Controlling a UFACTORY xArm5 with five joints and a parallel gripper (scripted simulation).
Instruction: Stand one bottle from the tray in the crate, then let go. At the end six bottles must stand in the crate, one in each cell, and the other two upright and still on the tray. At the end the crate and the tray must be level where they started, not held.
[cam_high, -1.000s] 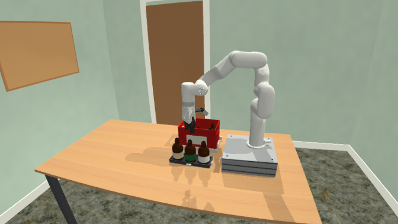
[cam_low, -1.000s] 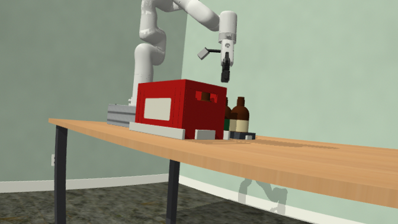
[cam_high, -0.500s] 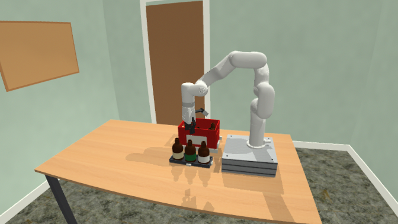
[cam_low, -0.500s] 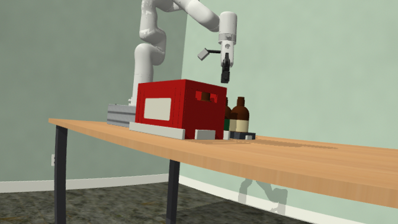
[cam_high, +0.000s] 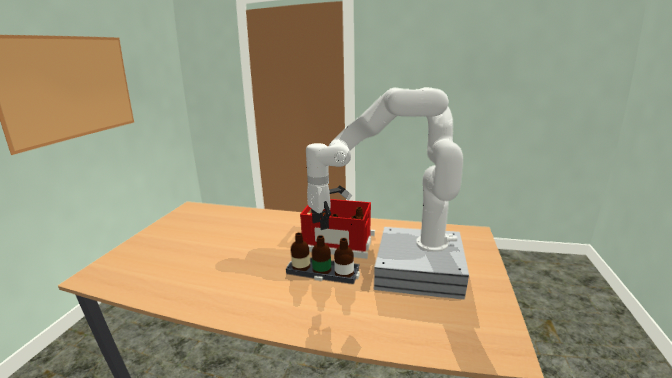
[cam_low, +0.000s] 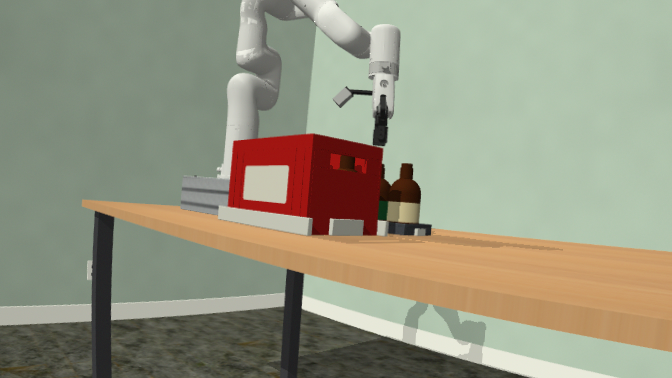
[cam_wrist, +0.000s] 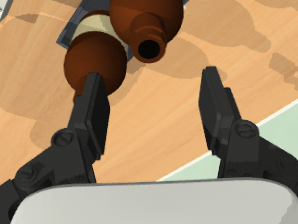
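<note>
The dark tray lies 21 cm below my hand. From my hand the other things lie so: red crate (4 cm behind, 23 cm to the right, 14 cm below).
</note>
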